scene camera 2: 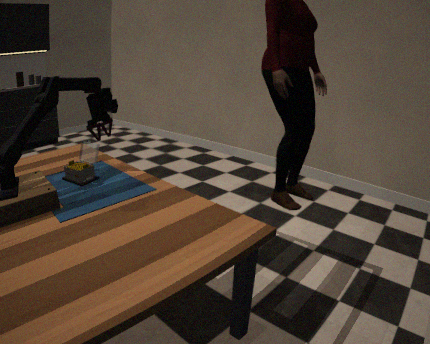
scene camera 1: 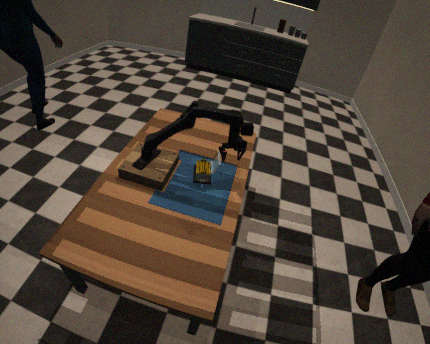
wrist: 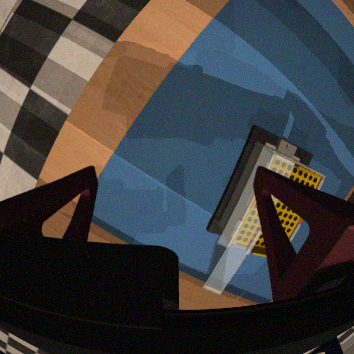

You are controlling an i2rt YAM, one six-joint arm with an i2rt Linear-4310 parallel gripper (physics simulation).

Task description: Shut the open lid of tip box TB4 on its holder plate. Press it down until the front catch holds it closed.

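Pixels of known places: gripper, fingertip midpoint: [scene camera 2: 104, 138] [scene camera 1: 230, 161] [wrist: 175, 174]; arm's base, origin of the base link: [scene camera 2: 9, 188] [scene camera 1: 146, 158].
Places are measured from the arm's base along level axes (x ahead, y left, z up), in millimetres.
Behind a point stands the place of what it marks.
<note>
Tip box TB4 [scene camera 1: 202, 167] @(x 304, y 134, z -13 mm) [scene camera 2: 80, 175] [wrist: 294, 213] @(x 284, y 124, z -13 mm), with a yellow tip rack, sits on its dark holder plate [scene camera 2: 86, 184] @(x 319, y 47, z -67 mm) [wrist: 234, 186] on the blue mat. Its clear lid [scene camera 1: 216, 164] @(x 376, y 162, z 26 mm) [scene camera 2: 90, 151] @(x 376, y 167, z 35 mm) [wrist: 227, 265] @(x 367, y 200, z 74 mm) stands open, roughly upright, along one long side of the box. A grey clip [wrist: 287, 146] @(x 341, y 74, z -52 mm) shows at one short end of the plate. My gripper [scene camera 1: 232, 157] @(x 450, y 177, z 80 mm) [scene camera 2: 103, 136] @(x 450, y 177, z 80 mm) [wrist: 175, 174] @(x 450, y 177, z 80 mm) is open and empty. It hangs above and beyond the lid's side of the box. In the wrist view the right finger covers part of the rack.
The blue mat [scene camera 1: 192, 197] @(x 347, y -59, z -70 mm) [scene camera 2: 122, 189] @(x 441, y -79, z -70 mm) [wrist: 165, 115] @(x 470, y 165, z -70 mm) lies on the striped wooden table [scene camera 1: 155, 235] @(x 313, y -371, z -73 mm) [scene camera 2: 165, 220] @(x 479, y -375, z -73 mm). The arm's wooden base block [scene camera 1: 150, 167] @(x 62, y -51, z -1 mm) [scene camera 2: 35, 197] @(x 99, y -127, z -7 mm) stands near the box. The table edge runs close to the gripper's side. Two people stand away from the table.
</note>
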